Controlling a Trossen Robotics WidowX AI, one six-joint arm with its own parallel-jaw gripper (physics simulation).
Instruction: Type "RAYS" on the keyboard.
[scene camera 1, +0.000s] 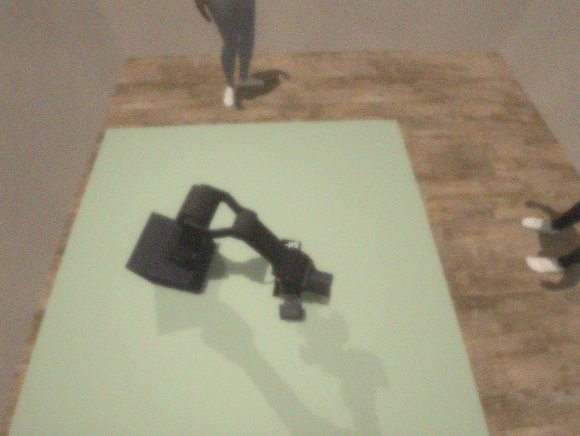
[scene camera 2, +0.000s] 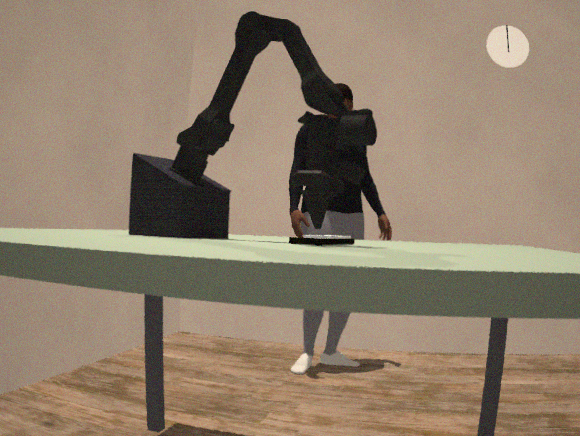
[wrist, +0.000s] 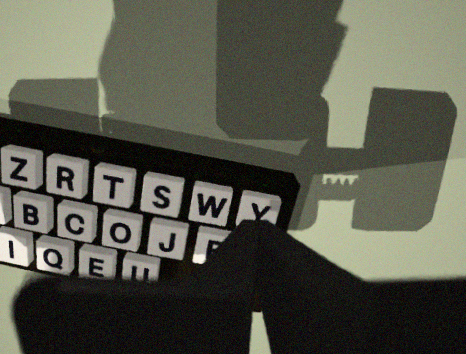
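Seen in the pictures: gripper, between the fingertips: (scene camera 2: 317, 228) (wrist: 253, 232); arm's base, origin of its link: (scene camera 1: 174, 252) (scene camera 2: 184, 173).
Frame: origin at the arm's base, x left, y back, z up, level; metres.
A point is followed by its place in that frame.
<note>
The keyboard (scene camera 1: 292, 244) @[x -0.009, y -0.352, z -0.124 m] (scene camera 2: 321, 241) @[x -0.183, y -0.310, z -0.134 m] (wrist: 150, 156) @[x -0.130, y -0.331, z -0.130 m] is a thin black slab with pale letter keys, lying flat on the table. In the wrist view the R key (wrist: 67, 177) @[x -0.098, y -0.330, z -0.124 m], S key (wrist: 162, 193) @[x -0.132, y -0.317, z -0.124 m] and Y key (wrist: 259, 204) @[x -0.167, y -0.306, z -0.124 m] show in the top row, with Y at the right end. The A key does not show there. My gripper (scene camera 2: 318, 227) @[x -0.163, y -0.302, z -0.111 m] (wrist: 253, 232) @[x -0.163, y -0.302, z -0.111 m] is shut and empty, pointing down, with a small gap above the keyboard in scene camera 2. In the wrist view its tips cover the lower part of Y and part of the F key (wrist: 212, 245) @[x -0.146, y -0.292, z -0.124 m].
The keyboard lies on the pale green table (scene camera 1: 250, 160) @[x 0.394, y -0.277, z -0.142 m] (scene camera 2: 75, 260) @[x -0.673, y -0.053, z -0.155 m]. The dark arm base (scene camera 1: 150, 250) @[x 0.009, y 0.057, z 0.026 m] (scene camera 2: 177, 210) @[x -0.096, y -0.013, z -0.085 m] stands on it to the left. A person (scene camera 1: 237, 40) (scene camera 2: 332, 200) stands behind the table; another person's feet (scene camera 1: 542, 264) show at the right.
</note>
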